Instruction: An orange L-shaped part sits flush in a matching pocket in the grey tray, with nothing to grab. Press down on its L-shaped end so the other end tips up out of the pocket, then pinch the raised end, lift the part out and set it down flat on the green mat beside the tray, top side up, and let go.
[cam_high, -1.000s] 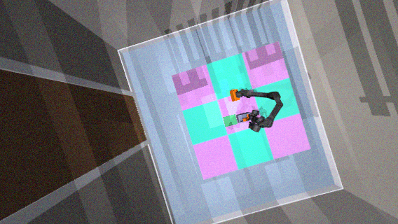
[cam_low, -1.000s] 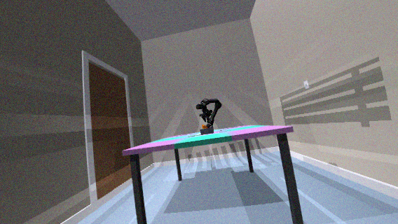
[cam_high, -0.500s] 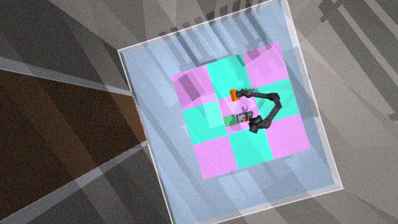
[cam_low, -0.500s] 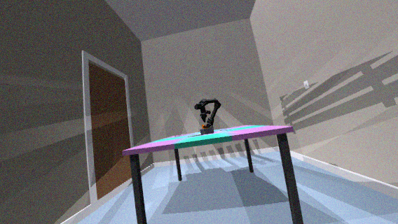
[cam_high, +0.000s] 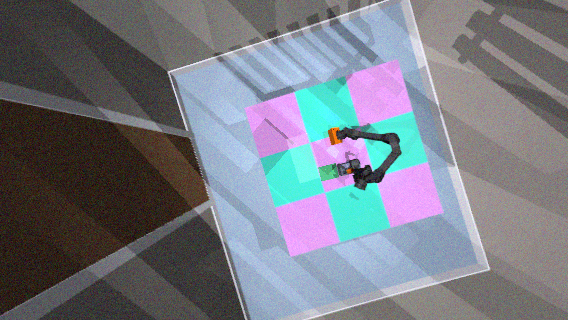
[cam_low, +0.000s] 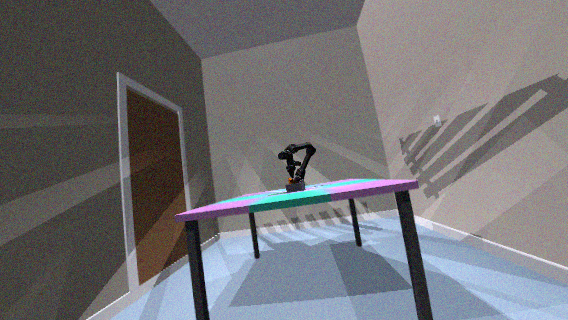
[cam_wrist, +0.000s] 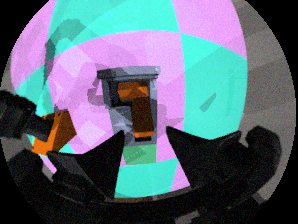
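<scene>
Now: gripper tip 20 mm past the orange L-shaped part, 30 mm to the right of it and 70 mm above it. The rest, counted from my gripper tip: green mat (10 mm behind, 150 mm to the right, 120 mm below).
</scene>
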